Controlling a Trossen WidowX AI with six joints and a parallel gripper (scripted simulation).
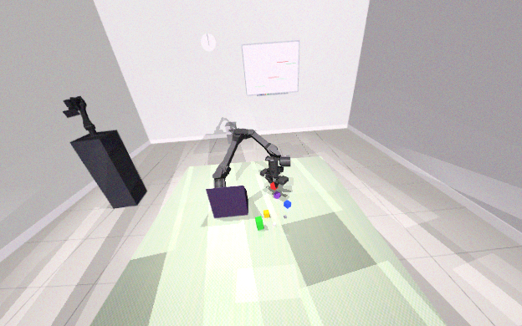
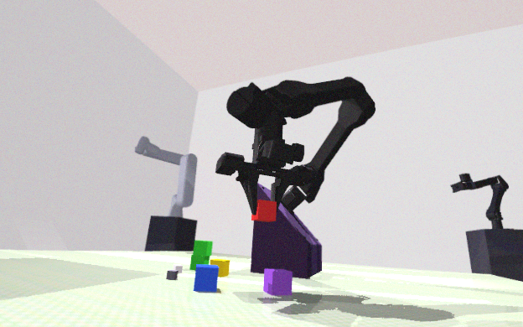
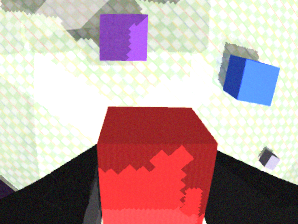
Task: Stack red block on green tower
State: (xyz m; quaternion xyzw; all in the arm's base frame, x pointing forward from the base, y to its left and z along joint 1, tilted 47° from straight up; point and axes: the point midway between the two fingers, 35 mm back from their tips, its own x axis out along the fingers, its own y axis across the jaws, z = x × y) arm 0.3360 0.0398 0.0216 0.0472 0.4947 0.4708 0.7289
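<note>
Right now the yellow block is 120 mm to the right of my gripper tip, 110 mm below it and 80 mm behind it. Round my gripper tip: purple block 100 mm below, 40 mm to the left, 20 mm ahead; blue block 100 mm below, 70 mm ahead, 60 mm to the right; red block 10 mm above.
</note>
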